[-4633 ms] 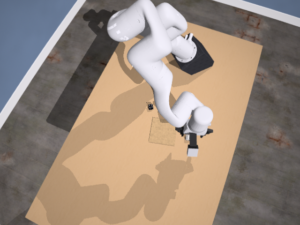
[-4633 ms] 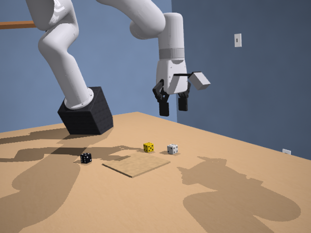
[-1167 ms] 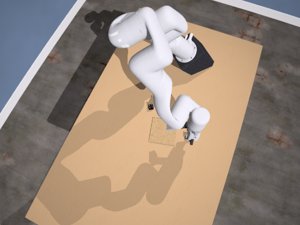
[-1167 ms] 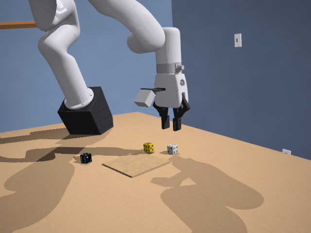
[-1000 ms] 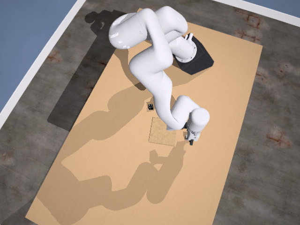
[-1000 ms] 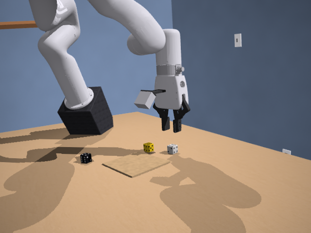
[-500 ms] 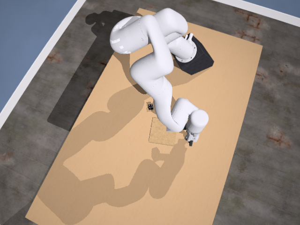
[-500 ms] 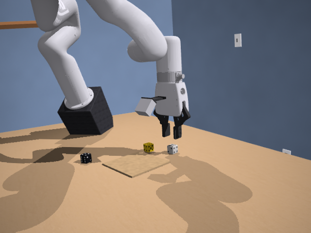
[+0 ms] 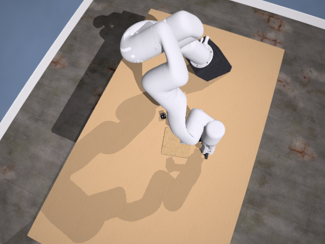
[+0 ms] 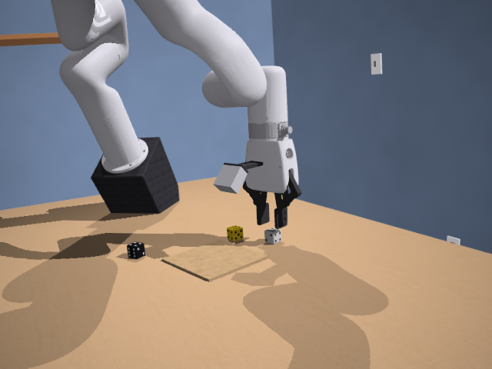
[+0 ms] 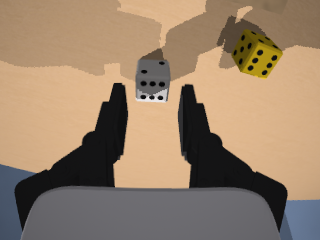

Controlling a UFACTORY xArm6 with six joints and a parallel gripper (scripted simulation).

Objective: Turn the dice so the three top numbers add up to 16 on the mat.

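Right now the white die is 40 mm below my hand. Also, from my hand: tan mat (140 mm to the right, 50 mm below, 10 mm ahead); then yellow die (60 mm behind, 50 mm to the right, 40 mm below); then black die (250 mm to the right, 90 mm behind, 40 mm below).
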